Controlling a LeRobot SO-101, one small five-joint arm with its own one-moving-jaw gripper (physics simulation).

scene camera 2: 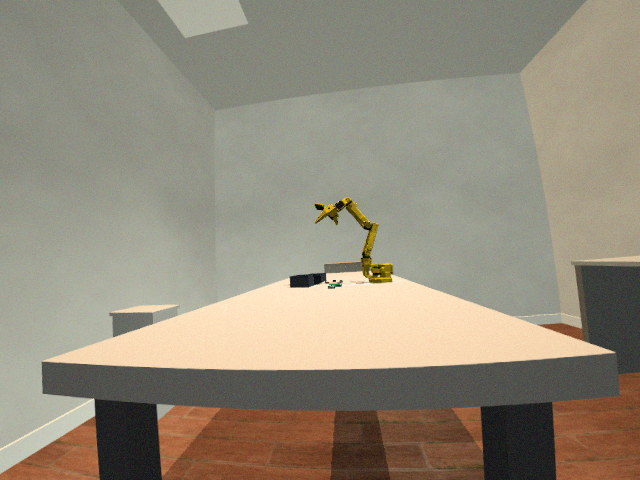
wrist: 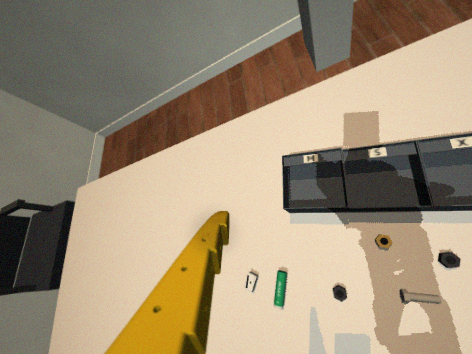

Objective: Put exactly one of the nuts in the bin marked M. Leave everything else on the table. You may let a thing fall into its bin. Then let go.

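Pixels of known places: hand at its tool point: (scene camera 2: 316, 222) (wrist: 228, 223); arm's base at its link origin: (scene camera 2: 375, 282).
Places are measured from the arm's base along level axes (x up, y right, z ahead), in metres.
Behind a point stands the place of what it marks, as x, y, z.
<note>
A brass hex nut (wrist: 378, 242) @[0.008, 0.049, 0.207], a larger dark nut (wrist: 443, 259) @[0.008, 0.106, 0.179] and a smaller dark nut (wrist: 336, 292) @[0.009, -0.018, 0.153] lie apart on the table, in front of the bins in the wrist view. A row of dark bins (scene camera 2: 301, 280) @[0.028, -0.050, 0.300] stands there. The left bin's label (wrist: 310, 158) @[0.042, 0.000, 0.334] is blurred and could read H or M; the other labels read S (wrist: 377, 152) @[0.035, 0.082, 0.317] and X (wrist: 461, 143) @[0.035, 0.164, 0.300]. The bin interiors are partly shadowed. My gripper (scene camera 2: 326, 221) @[0.261, -0.035, 0.227] is fully open and high above the table. Its notched fixed jaw (wrist: 200, 265) @[0.280, -0.035, 0.215] shows in the wrist view, left of the nuts; the moving jaw is outside that picture.
A green battery (wrist: 281, 289) @[0.013, -0.090, 0.162], a small white item with a dark slot (wrist: 251, 282) @[0.011, -0.136, 0.174] and a grey bolt (wrist: 422, 298) @[0.009, 0.071, 0.141] lie near the nuts on the table (scene camera 2: 330, 330) @[0.000, -0.616, 0.147] (wrist: 165, 220) @[0.000, -0.328, 0.309]. A black chair (wrist: 45, 245) stands beyond the table's left edge in the wrist view.
</note>
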